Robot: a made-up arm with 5 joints. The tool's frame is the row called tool.
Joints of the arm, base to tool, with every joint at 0 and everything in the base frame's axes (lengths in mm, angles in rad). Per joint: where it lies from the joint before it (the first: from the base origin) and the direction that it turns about. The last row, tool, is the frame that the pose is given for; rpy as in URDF.
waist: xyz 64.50 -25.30 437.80 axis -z
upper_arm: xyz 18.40 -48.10 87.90 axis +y
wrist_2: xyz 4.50 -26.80 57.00 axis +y
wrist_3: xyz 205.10 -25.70 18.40 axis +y
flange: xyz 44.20 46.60 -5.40 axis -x
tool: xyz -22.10 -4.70 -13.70 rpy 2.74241 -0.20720 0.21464
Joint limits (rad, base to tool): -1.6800..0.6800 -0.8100..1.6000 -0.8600..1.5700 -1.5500..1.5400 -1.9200..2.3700
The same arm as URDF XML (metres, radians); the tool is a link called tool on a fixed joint. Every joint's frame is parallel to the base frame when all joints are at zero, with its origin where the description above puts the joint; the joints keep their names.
<robot name="arm">
<link name="base_link"/>
<link name="link1"/>
<link name="link2"/>
<link name="link3"/>
<link name="link4"/>
<link name="link5"/>
<link name="tool"/>
<joint name="waist" type="revolute"><parent link="base_link"/><child link="link1"/><origin xyz="0.0645 -0.0253 0.4378" rpy="0 0 0"/><axis xyz="0 0 -1"/><limit lower="-1.68" upper="0.68"/></joint>
<joint name="upper_arm" type="revolute"><parent link="link1"/><child link="link2"/><origin xyz="0.0184 -0.0481 0.0879" rpy="0 0 0"/><axis xyz="0 1 0"/><limit lower="-0.81" upper="1.6"/></joint>
<joint name="wrist_2" type="revolute"><parent link="link2"/><child link="link3"/><origin xyz="0.0045 -0.0268 0.057" rpy="0 0 0"/><axis xyz="0 1 0"/><limit lower="-0.86" upper="1.57"/></joint>
<joint name="wrist_3" type="revolute"><parent link="link3"/><child link="link4"/><origin xyz="0.2051 -0.0257 0.0184" rpy="0 0 0"/><axis xyz="0 1 0"/><limit lower="-1.55" upper="1.54"/></joint>
<joint name="flange" type="revolute"><parent link="link4"/><child link="link5"/><origin xyz="0.0442 0.0466 -0.0054" rpy="0 0 0"/><axis xyz="-1 0 0"/><limit lower="-1.92" upper="2.37"/></joint>
<joint name="tool_joint" type="fixed"><parent link="link5"/><child link="tool"/><origin xyz="-0.0221 -0.0047 -0.0137" rpy="2.7424 -0.2072 0.2146"/></joint>
</robot>

